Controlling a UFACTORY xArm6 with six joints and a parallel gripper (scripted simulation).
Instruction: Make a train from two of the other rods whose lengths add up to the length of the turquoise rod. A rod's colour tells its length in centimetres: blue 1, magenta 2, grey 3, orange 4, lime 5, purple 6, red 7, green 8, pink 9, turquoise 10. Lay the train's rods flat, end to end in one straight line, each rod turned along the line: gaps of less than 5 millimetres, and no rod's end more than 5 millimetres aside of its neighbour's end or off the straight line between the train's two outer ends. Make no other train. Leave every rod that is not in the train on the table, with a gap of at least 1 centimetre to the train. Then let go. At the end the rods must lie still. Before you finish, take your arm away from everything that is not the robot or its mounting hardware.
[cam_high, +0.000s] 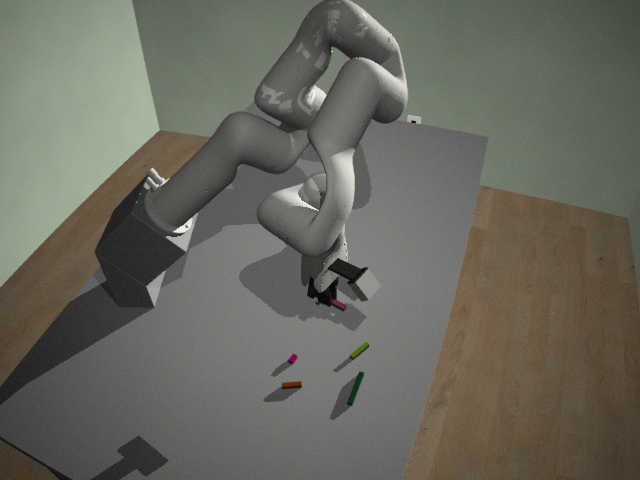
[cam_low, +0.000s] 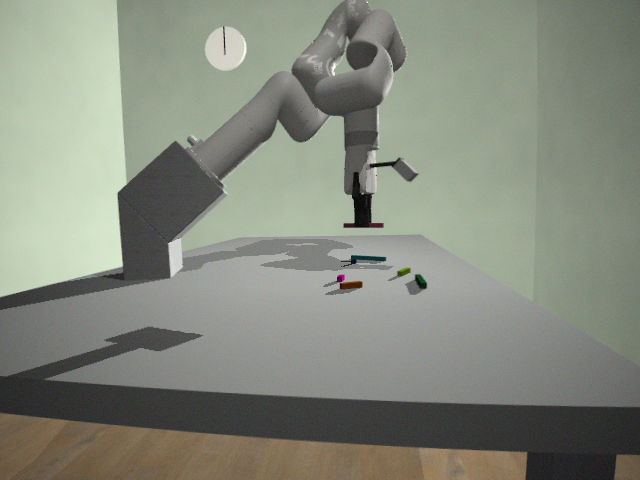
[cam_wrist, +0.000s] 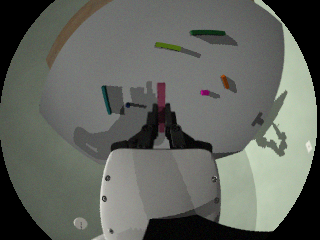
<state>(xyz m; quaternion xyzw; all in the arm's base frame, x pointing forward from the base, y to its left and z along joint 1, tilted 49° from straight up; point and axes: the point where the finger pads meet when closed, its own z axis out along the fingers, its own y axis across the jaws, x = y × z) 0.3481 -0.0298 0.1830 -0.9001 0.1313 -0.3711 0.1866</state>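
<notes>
Right now my hand is 40 mm past the blue rod, 100 mm to the right of it and 120 mm above it. The rest, counted from my hand: pink rod (20 mm below); magenta rod (30 mm behind, 110 mm to the right, 120 mm below); lime rod (90 mm ahead, 30 mm to the right, 120 mm below).
</notes>
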